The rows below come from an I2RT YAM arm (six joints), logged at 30 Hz.
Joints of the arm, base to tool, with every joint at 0 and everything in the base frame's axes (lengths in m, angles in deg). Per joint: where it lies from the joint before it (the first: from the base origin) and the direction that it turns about. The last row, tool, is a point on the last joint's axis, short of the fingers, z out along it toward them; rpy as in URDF.
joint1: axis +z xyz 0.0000 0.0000 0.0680
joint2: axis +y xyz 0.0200 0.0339 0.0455
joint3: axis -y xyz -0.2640 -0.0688 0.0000
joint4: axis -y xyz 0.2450 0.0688 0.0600
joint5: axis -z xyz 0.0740 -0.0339 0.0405
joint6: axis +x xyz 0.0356 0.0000 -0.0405
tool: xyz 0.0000 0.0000 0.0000 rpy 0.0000 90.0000 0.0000
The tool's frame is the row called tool.
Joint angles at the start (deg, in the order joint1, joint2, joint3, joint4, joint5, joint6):
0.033, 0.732, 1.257, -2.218, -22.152, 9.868
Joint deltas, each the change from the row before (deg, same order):
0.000, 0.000, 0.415, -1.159, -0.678, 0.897
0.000, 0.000, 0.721, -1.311, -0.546, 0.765
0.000, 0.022, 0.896, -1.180, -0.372, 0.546
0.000, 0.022, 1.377, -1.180, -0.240, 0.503
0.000, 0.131, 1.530, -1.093, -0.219, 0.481
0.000, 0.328, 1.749, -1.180, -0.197, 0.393
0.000, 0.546, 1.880, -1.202, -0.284, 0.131
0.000, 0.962, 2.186, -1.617, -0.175, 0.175
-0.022, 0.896, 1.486, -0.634, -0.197, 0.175
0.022, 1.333, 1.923, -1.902, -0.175, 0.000
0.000, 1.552, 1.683, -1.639, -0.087, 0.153
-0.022, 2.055, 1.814, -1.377, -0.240, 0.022
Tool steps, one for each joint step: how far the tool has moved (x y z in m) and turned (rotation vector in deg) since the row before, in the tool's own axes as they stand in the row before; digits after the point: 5 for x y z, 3 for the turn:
-0.00026, 0.00067, -0.00048, -0.544, 0.798, 1.182
-0.00176, 0.00106, -0.00089, -0.431, 0.638, 0.996
-0.00296, 0.00135, -0.00115, -0.307, 0.351, 0.668
-0.00568, 0.00222, -0.00190, -0.269, -0.105, 0.432
-0.00650, 0.00254, -0.00209, -0.276, -0.224, 0.356
-0.00728, 0.00285, -0.00224, -0.242, -0.169, 0.294
-0.00764, 0.00303, -0.00220, -0.304, -0.050, 0.076
-0.00810, 0.00305, -0.00208, -0.086, 0.388, 0.340
-0.00606, 0.00206, -0.00103, -0.161, 0.080, 0.195
-0.00571, 0.00202, -0.00094, 0.095, 1.201, 0.556
-0.00469, 0.00127, -0.00011, 0.246, 1.344, 0.797
-0.00544, 0.00113, 0.00070, 0.144, 1.469, 0.719

